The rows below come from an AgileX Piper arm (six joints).
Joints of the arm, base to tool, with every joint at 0 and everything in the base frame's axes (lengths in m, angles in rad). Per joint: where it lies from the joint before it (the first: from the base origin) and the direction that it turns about. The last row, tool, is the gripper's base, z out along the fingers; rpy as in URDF.
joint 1: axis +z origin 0 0 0.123
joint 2: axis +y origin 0 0 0
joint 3: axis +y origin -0.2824 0 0.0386
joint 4: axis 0.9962 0 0.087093 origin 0.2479 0 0.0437
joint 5: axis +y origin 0 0 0
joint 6: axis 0.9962 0 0.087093 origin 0.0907 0 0.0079
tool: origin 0 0 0 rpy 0 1.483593 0
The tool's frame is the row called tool.
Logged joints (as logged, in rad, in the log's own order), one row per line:
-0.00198, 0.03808, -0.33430, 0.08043, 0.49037, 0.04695
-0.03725, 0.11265, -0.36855, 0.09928, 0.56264, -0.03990
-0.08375, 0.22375, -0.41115, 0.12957, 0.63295, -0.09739
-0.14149, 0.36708, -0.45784, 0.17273, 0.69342, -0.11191
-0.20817, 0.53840, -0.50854, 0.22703, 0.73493, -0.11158
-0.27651, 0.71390, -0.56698, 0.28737, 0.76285, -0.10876
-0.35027, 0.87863, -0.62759, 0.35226, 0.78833, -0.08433
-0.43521, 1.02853, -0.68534, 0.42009, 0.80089, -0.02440
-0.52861, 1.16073, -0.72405, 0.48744, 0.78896, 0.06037
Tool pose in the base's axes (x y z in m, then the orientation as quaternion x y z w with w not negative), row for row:
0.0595, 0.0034, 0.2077, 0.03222, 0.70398, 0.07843, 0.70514
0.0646, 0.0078, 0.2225, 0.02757, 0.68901, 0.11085, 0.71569
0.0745, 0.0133, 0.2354, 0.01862, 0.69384, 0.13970, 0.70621
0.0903, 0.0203, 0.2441, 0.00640, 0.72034, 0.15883, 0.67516
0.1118, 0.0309, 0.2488, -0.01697, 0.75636, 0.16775, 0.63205
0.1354, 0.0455, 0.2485, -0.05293, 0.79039, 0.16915, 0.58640
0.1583, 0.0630, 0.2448, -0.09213, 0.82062, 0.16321, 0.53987
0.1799, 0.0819, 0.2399, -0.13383, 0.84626, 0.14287, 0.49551
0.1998, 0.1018, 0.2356, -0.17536, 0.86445, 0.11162, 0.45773
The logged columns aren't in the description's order. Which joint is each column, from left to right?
Columns, left to right: joint 3, joint 2, joint 4, joint 1, joint 6, joint 5.
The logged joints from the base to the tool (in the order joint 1, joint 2, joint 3, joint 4, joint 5, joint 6), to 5 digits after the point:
0.08043, 0.03808, -0.00198, -0.33430, 0.04695, 0.49037
0.09928, 0.11265, -0.03725, -0.36855, -0.03990, 0.56264
0.12957, 0.22375, -0.08375, -0.41115, -0.09739, 0.63295
0.17273, 0.36708, -0.14149, -0.45784, -0.11191, 0.69342
0.22703, 0.53840, -0.20817, -0.50854, -0.11158, 0.73493
0.28737, 0.71390, -0.27651, -0.56698, -0.10876, 0.76285
0.35226, 0.87863, -0.35027, -0.62759, -0.08433, 0.78833
0.42009, 1.02853, -0.43521, -0.68534, -0.02440, 0.80089
0.48744, 1.16073, -0.52861, -0.72405, 0.06037, 0.78896

